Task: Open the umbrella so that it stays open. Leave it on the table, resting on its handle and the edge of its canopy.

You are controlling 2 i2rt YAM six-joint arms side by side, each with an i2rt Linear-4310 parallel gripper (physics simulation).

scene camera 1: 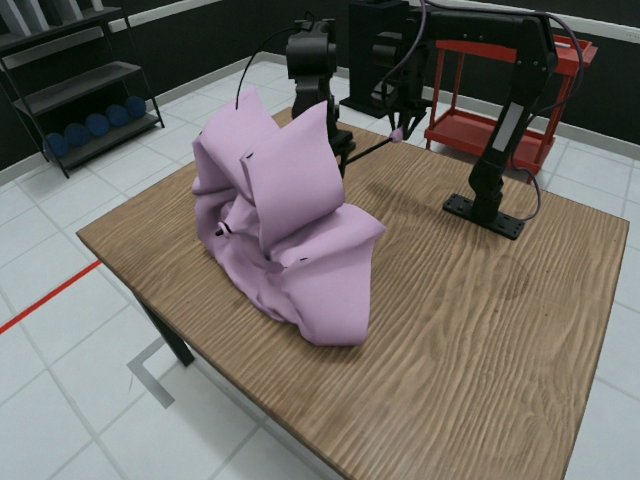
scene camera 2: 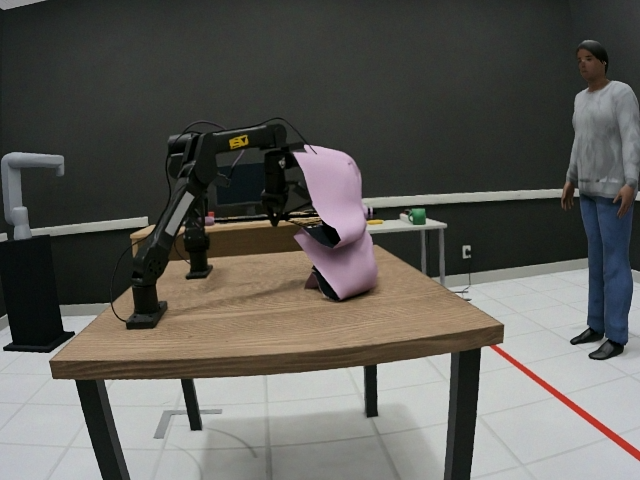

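The pink umbrella canopy (scene camera 1: 305, 180) (scene camera 2: 338, 186) is loose and partly spread, with deep folds and a dark inside. Its lowest edge is at or close to the table top. Its dark tip (scene camera 1: 220, 231) points away from the arms. The thin black shaft (scene camera 1: 369, 150) is raised above the table. My left gripper (scene camera 1: 399, 135) is shut on the small pink handle end (scene camera 1: 396, 135) (scene camera 2: 209, 220); the arms largely hide this gripper in scene camera 2. My right gripper (scene camera 1: 343, 163) (scene camera 2: 274, 222) is shut on the shaft nearer the canopy, which partly hides it in scene camera 1.
The wooden table (scene camera 1: 454, 335) (scene camera 2: 248, 330) carries the left arm's base (scene camera 1: 483, 217) (scene camera 2: 199, 271) and the right arm's base (scene camera 2: 146, 315). A red cart (scene camera 1: 467, 135) stands behind the table. A person (scene camera 2: 604, 155) stands at the picture's right in scene camera 2.
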